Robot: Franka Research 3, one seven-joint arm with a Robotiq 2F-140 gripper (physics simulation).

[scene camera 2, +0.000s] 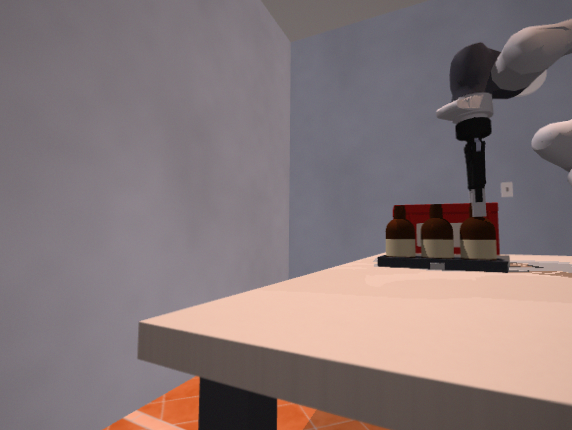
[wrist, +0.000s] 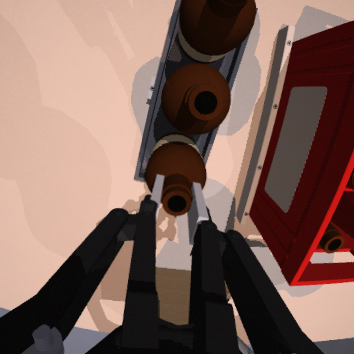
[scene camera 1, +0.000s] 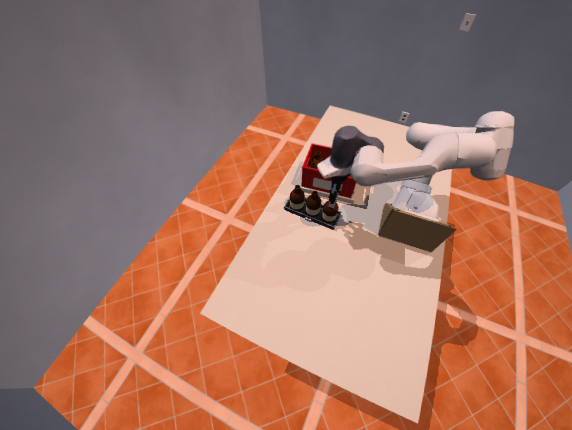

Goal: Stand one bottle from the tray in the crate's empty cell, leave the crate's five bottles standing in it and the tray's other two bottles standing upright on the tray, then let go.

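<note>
Three brown bottles with cream labels stand in a row on the black tray. My gripper points down and is shut on the neck of the end bottle, the one nearest the robot base; this bottle is upright on the tray. The middle bottle and the far end bottle stand upright. The red crate is behind the tray. A crate bottle shows inside; the empty cell is hidden.
A pale metal ledge runs along the crate's side facing the tray. A brown block-like board stands by the robot base. The crate's walls rise close beside the tray. The arm covers part of the crate in scene camera 1.
</note>
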